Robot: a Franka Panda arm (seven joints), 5 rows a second.
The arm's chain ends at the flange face. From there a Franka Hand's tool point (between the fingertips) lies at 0.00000 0.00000 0.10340 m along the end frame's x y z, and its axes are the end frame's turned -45 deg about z.
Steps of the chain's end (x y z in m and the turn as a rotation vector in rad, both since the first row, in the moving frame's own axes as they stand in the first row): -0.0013 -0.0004 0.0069 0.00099 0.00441 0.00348; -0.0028 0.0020 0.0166 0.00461 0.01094 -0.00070; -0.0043 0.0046 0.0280 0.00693 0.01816 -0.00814; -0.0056 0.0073 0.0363 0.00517 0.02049 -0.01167; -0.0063 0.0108 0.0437 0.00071 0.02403 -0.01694
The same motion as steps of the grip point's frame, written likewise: -0.0002 -0.0010 0.0069 -0.00242 0.00382 0.00348; -0.0023 -0.0001 0.0166 -0.00448 0.01100 -0.00070; -0.0045 0.0010 0.0280 -0.00794 0.01774 -0.00814; -0.0072 0.0023 0.0363 -0.01083 0.01814 -0.01167; -0.0103 0.0049 0.0437 -0.01649 0.01749 -0.01694
